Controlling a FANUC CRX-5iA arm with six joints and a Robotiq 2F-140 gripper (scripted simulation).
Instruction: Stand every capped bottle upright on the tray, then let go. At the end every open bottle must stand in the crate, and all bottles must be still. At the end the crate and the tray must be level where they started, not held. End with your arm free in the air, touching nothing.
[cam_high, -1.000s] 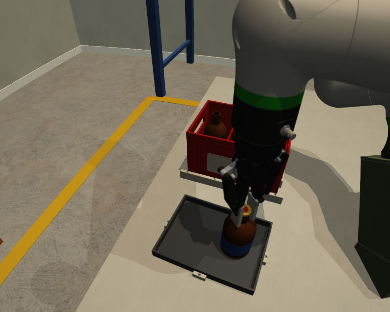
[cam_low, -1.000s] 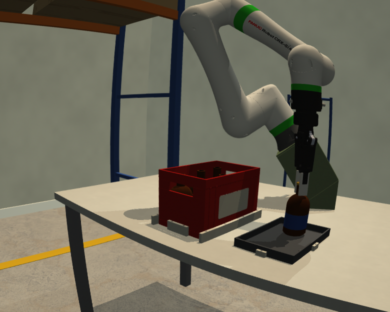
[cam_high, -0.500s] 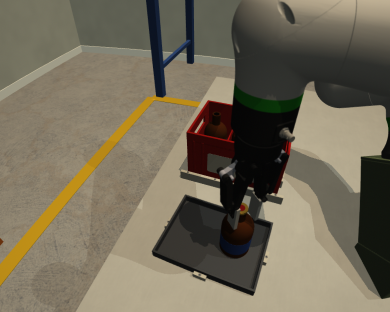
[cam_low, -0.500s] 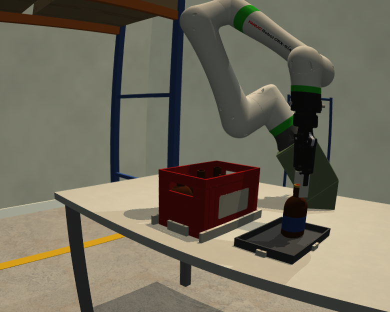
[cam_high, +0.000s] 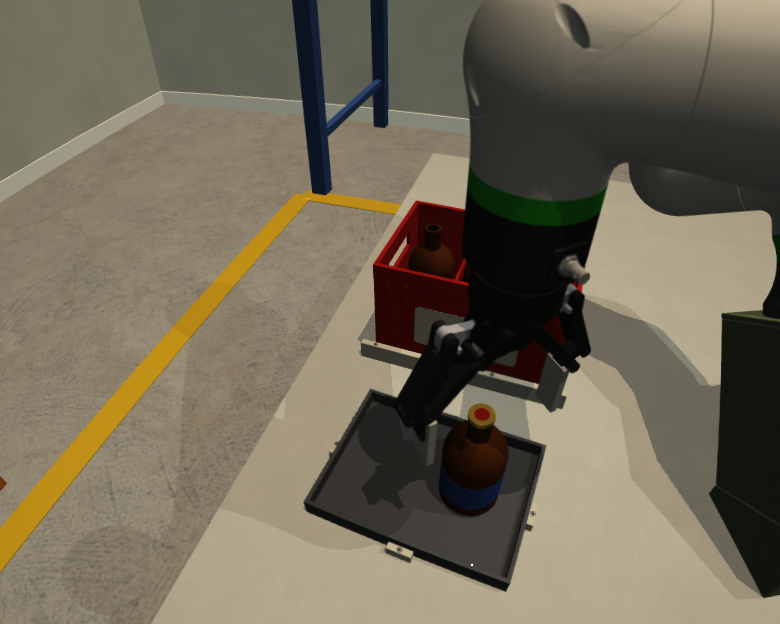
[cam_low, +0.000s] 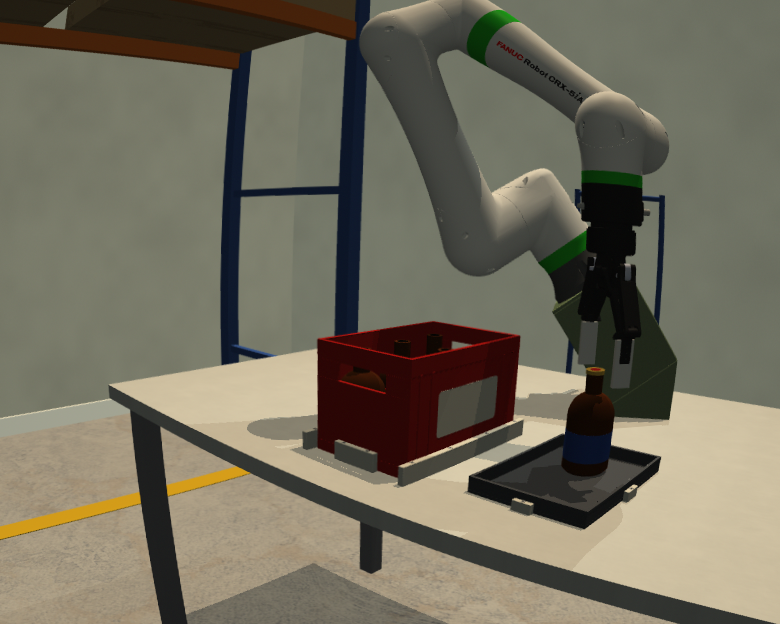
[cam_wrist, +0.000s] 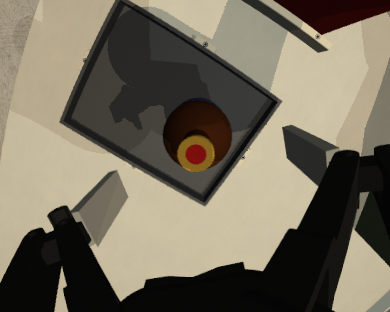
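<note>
Now: the capped bottle 1 cm ahead of my hand, 1 cm to the right of it and 8 cm below it. Round my hand: red crate (9 cm ahead, 28 cm to the right, 8 cm below); dark tray (6 cm ahead, 15 cm below).
</note>
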